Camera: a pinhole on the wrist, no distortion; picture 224 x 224 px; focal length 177.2 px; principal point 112.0 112.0 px. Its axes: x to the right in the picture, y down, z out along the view. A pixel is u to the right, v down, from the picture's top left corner.
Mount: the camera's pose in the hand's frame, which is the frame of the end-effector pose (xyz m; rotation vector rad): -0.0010 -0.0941 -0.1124 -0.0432 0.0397 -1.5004
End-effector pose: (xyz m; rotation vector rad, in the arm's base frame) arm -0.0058 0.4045 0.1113 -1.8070 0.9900 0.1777
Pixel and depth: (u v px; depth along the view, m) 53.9 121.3 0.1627
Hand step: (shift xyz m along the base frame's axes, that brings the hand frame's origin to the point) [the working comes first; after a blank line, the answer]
In the camera's frame: -0.0533 0.0085 0.1627

0.0509 0.0399 -0.0017
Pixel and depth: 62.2 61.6 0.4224
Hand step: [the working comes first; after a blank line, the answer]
In the camera's frame: -0.1187 -0.1201 0.4224

0.0163 0.3170 -0.1030
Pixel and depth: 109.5 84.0 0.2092
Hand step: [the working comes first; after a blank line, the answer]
In the camera's frame: -0.0030 -0.0331 0.2092

0.0797 0.1067 0.0319
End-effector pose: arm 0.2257 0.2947 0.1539 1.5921 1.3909 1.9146
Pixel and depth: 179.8 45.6 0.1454
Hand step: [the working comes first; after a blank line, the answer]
In the camera's frame: 0.0556 -0.0545 0.1454

-0.0058 0.0609 -0.1510
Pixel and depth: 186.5 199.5 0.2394
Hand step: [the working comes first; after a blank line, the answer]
In the camera's frame: 0.1007 0.1182 0.2394

-0.0057 0.2482 -0.0762
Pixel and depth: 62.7 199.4 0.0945
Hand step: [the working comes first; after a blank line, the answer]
In the camera's frame: -0.0263 0.0466 0.0945

-0.0568 0.0570 -0.0209
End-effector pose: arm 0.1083 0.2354 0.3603 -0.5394 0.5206 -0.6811
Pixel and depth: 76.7 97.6 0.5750
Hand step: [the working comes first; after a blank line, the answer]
In the camera's frame: -0.1145 -0.0467 0.5750

0.2726 0.1643 0.3394
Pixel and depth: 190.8 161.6 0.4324
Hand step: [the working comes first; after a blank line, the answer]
In the camera's frame: 0.1923 0.1210 0.4324

0.1709 -0.1988 0.3600
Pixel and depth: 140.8 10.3 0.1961
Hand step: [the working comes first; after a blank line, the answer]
In the camera's frame: 0.0319 -0.1125 0.1961

-0.0712 0.0092 0.1749
